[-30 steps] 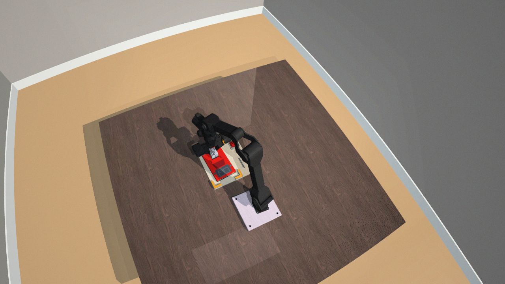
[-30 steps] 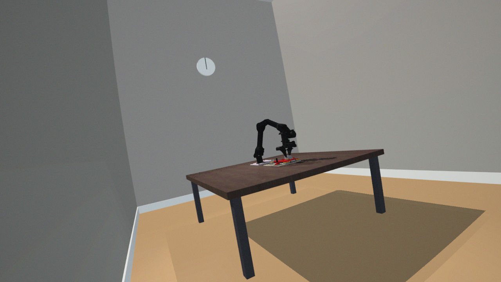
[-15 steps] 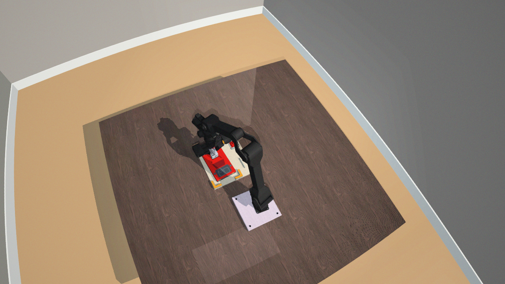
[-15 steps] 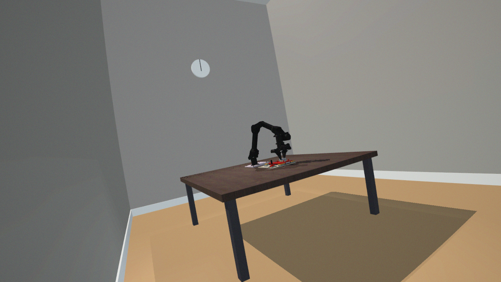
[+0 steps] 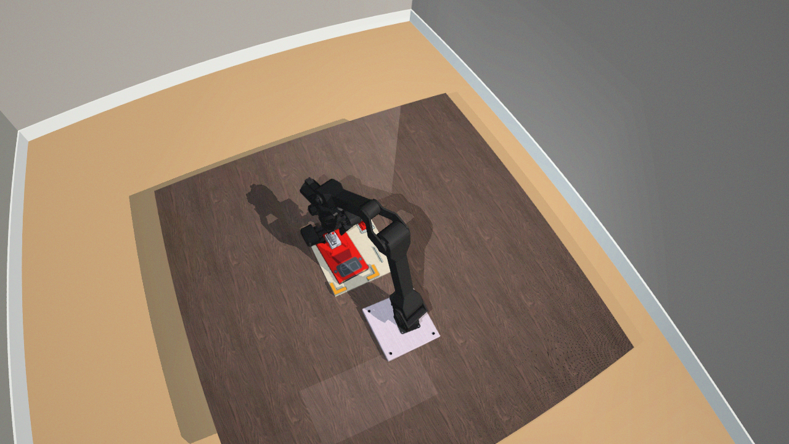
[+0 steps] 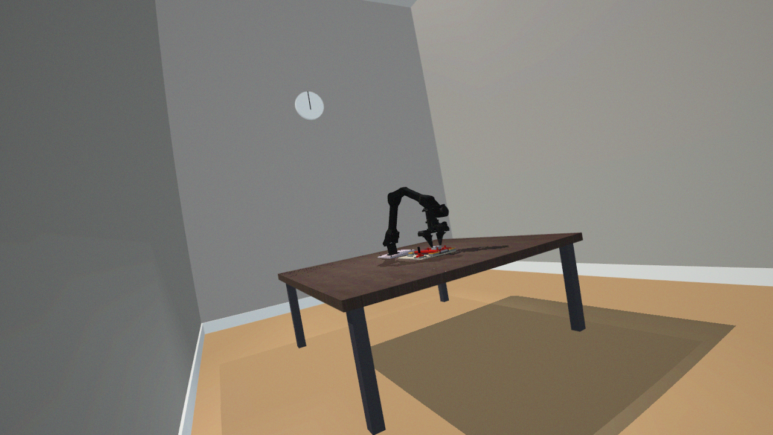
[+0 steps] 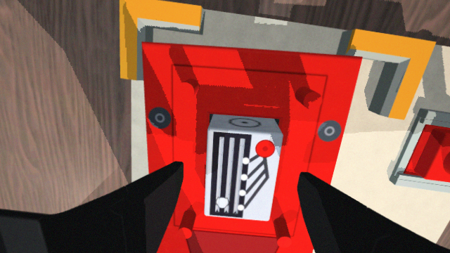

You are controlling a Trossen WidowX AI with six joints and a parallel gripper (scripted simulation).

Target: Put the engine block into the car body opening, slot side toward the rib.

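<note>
The engine block is 2 cm below my gripper tip. Round my gripper tip: dark post: 3 cm ahead, 12 cm to the right.
</note>
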